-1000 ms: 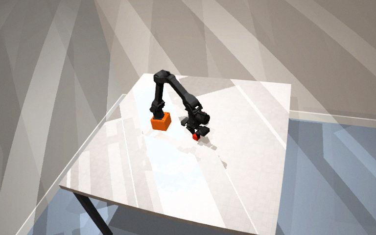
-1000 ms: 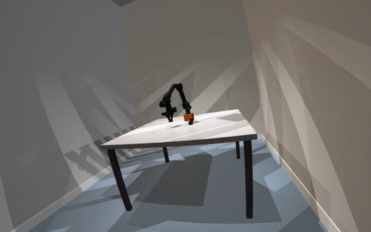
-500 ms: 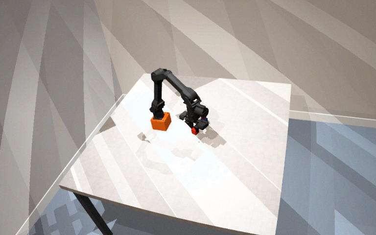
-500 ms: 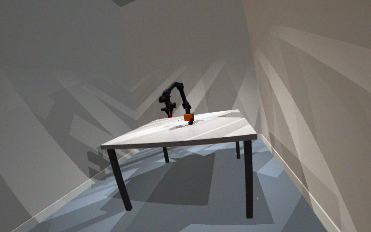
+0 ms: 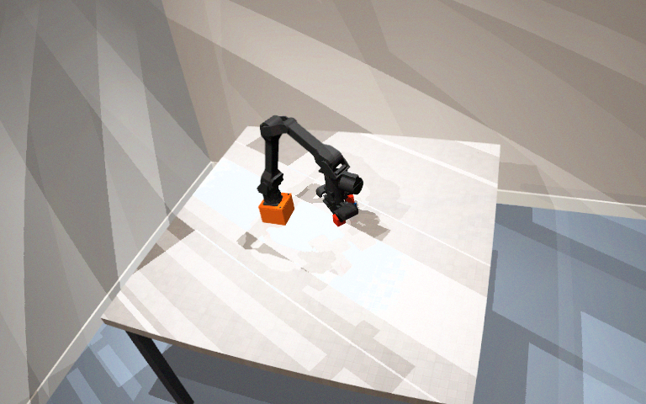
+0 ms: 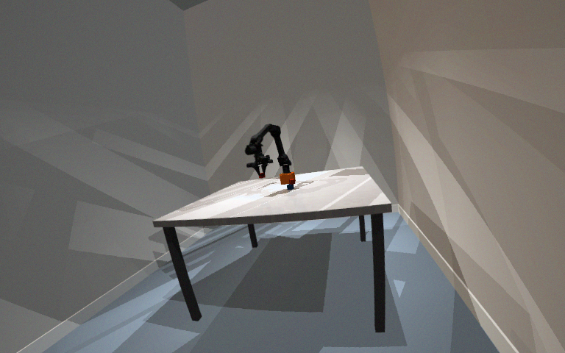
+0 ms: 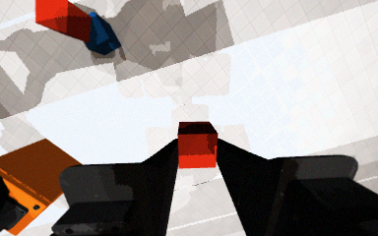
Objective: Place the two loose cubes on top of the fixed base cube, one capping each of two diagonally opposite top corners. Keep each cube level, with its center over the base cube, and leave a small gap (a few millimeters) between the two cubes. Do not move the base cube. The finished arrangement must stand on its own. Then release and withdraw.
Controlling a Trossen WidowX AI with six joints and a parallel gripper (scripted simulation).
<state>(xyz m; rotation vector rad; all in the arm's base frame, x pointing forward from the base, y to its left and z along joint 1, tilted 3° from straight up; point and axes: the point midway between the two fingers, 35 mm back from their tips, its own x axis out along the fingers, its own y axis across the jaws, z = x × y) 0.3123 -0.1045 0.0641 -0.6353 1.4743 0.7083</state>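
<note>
My gripper tip is now 20 mm past the blue cube, 190 mm to the right of it and 110 mm above it. The rest, counted from my gripper tip: red cube (right at my gripper tip).
</note>
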